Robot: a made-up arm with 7 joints. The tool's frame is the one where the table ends. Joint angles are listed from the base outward.
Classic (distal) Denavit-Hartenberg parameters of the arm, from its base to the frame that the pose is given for. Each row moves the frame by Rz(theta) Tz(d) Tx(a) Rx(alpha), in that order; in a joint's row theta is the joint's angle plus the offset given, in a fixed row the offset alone. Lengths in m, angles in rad.
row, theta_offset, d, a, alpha
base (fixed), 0, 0, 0, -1.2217
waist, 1.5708, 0, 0, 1.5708
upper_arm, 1.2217, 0, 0, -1.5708
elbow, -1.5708, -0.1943, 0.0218, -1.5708
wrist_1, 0, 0, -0.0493, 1.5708
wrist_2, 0, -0.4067, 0, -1.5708
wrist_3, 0, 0, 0, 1.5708
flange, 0, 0, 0, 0
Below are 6 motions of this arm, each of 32 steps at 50 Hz.
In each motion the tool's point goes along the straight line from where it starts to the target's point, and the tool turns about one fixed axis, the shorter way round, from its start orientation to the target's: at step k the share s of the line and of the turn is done. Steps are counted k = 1, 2, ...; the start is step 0. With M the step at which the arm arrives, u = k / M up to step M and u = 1 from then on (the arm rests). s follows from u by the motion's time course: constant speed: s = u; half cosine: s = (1 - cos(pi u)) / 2; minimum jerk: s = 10 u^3 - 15 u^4 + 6 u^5.
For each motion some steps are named. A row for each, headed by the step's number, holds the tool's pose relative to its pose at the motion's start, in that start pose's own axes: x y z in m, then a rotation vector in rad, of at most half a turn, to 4 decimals.
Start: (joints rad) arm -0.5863 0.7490 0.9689 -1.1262 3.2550 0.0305 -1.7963
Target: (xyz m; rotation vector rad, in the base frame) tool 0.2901 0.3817 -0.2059 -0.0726 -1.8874 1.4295
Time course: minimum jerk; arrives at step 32
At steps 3, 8, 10, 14, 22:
3: -0.0001 0.0013 0.0014 0.0029 0.0013 -0.0036
8: -0.0017 0.0194 0.0199 0.0418 0.0182 -0.0527
10: -0.0030 0.0338 0.0346 0.0727 0.0317 -0.0916
14: -0.0063 0.0720 0.0738 0.1552 0.0676 -0.1954
22: -0.0134 0.1538 0.1576 0.3314 0.1443 -0.4172

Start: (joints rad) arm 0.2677 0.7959 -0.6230 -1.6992 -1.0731 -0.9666 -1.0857
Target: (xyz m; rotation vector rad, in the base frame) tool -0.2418 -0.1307 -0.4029 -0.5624 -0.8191 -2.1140
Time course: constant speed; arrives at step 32
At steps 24, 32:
24: 0.2951 0.2392 -0.0863 -0.3918 -0.0403 1.1647
32: 0.3935 0.3189 -0.1151 -0.5224 -0.0538 1.5529

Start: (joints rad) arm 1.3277 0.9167 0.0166 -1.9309 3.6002 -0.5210 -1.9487
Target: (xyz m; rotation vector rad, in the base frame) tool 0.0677 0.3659 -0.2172 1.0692 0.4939 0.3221
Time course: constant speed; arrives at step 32
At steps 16, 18, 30, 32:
16: 0.0974 0.0314 0.0592 0.5138 0.0332 -0.3483
18: 0.1096 0.0354 0.0666 0.5780 0.0373 -0.3918
30: 0.1826 0.0589 0.1110 0.9633 0.0622 -0.6530
32: 0.1948 0.0629 0.1184 1.0275 0.0664 -0.6966

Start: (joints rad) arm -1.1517 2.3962 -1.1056 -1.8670 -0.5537 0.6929 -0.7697
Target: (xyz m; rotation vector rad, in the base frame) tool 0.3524 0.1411 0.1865 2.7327 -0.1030 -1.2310
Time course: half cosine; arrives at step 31
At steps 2, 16, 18, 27, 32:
2: -0.0006 0.0009 0.0001 0.0028 0.0003 0.0061
16: -0.0329 0.0483 0.0029 0.1462 0.0167 0.3128
18: -0.0392 0.0575 0.0034 0.1740 0.0199 0.3723
27: -0.0601 0.0882 0.0052 0.2670 0.0305 0.5712
32: -0.0626 0.0919 0.0054 0.2783 0.0318 0.5953

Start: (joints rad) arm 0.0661 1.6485 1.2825 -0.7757 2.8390 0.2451 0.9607
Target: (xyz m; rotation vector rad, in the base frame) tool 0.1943 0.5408 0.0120 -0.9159 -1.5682 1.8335
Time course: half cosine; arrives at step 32
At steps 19, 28, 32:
19: 0.1550 0.0543 0.1097 0.6085 -0.3820 -0.7043
28: 0.2311 0.0809 0.1636 0.9072 -0.5695 -1.0502
32: 0.2402 0.0841 0.1701 0.9431 -0.5921 -1.0918

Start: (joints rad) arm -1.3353 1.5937 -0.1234 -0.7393 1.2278 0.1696 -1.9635
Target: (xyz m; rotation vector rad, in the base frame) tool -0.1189 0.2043 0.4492 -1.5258 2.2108 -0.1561
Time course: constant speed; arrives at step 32
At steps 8, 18, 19, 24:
8: -0.0174 0.0854 0.0614 0.3081 -0.1357 0.2255
18: -0.0393 0.1923 0.1381 0.6932 -0.3052 0.5074
19: -0.0414 0.2029 0.1457 0.7317 -0.3222 0.5356
24: -0.0523 0.2563 0.1841 0.9243 -0.4070 0.6766

